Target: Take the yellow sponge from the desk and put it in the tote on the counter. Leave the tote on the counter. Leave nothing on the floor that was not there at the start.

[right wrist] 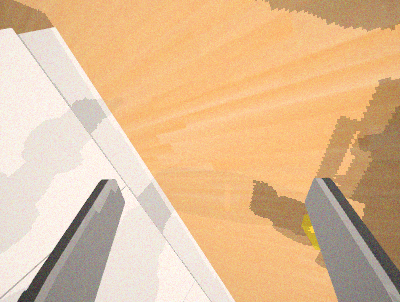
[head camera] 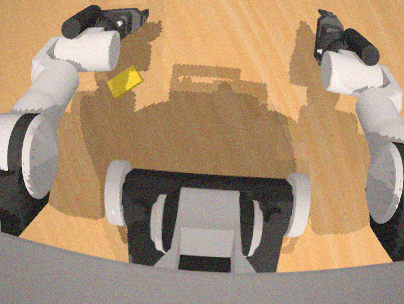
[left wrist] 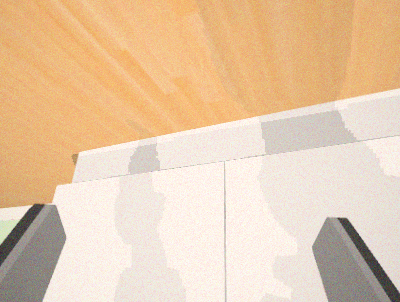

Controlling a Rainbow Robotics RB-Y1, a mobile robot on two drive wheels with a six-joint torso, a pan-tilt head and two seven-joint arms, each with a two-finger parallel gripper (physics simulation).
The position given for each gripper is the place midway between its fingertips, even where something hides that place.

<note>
In view: the left gripper (left wrist: 193, 227), the right gripper (head camera: 319, 31) and a white counter (left wrist: 240, 204).
The right gripper shows as well in the right wrist view (right wrist: 212, 190). The white counter is seen too in the right wrist view (right wrist: 66, 139).
</note>
